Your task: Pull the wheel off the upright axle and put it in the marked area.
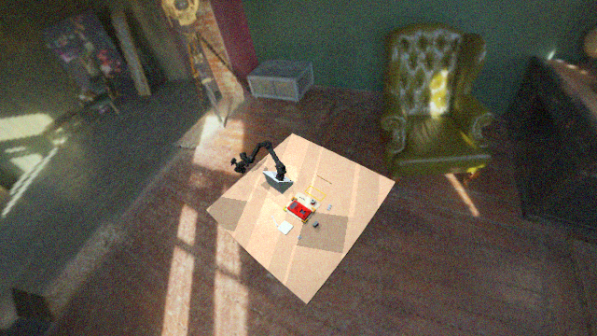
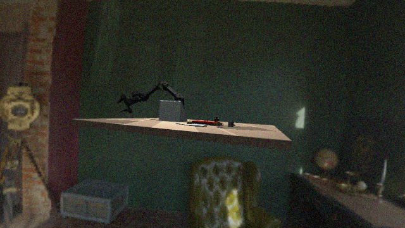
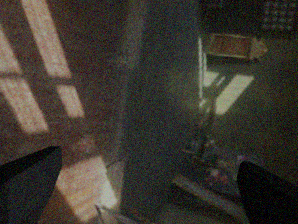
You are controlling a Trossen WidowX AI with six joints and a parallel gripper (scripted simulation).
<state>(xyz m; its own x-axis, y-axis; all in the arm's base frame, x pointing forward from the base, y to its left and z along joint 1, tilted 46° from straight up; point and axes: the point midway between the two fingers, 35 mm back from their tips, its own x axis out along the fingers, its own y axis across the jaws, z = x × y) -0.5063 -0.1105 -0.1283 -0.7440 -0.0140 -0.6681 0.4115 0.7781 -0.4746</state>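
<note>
Now: gripper tip 88 cm short of the wheel, 24 cm to the right of it and 6 cm above it. Also, from my gripper tip: grey plate 84 cm ahead, 14 cm to the left, 8 cm below; white square tile 86 cm ahead, 9 cm below, 8 cm to the right; grey spoked hub 88 cm ahead, 25 cm to the left, 6 cm below.
</note>
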